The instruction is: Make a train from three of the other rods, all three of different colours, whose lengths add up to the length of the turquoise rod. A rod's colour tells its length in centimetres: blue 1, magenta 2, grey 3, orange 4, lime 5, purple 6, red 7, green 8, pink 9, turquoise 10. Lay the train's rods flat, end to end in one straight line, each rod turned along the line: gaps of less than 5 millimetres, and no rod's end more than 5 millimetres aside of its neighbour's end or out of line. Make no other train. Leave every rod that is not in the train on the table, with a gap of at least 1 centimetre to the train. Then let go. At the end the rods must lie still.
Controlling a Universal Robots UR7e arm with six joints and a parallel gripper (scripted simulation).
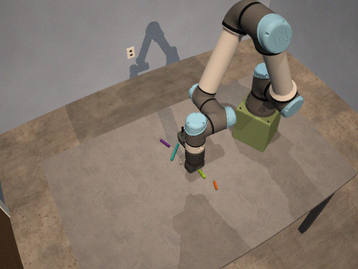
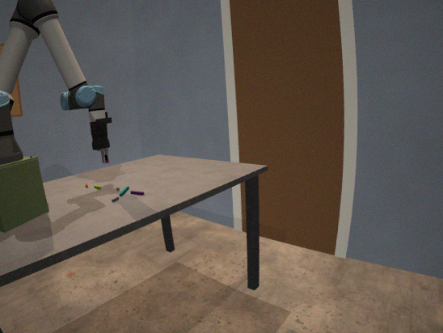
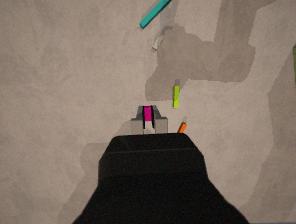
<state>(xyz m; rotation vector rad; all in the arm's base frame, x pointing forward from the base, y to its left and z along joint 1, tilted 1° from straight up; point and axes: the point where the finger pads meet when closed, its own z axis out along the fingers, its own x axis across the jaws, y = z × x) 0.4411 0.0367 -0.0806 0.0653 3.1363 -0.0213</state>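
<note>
Right now my hand is 11 cm above the lime rod, 7 cm past it and 1 cm to the left of it. From my hand the other things lie so: turquoise rod (18 cm to the right, 11 cm below, 4 cm behind); then magenta rod (1 cm below); then orange rod (11 cm below, 8 cm to the left, 8 cm behind).
</note>
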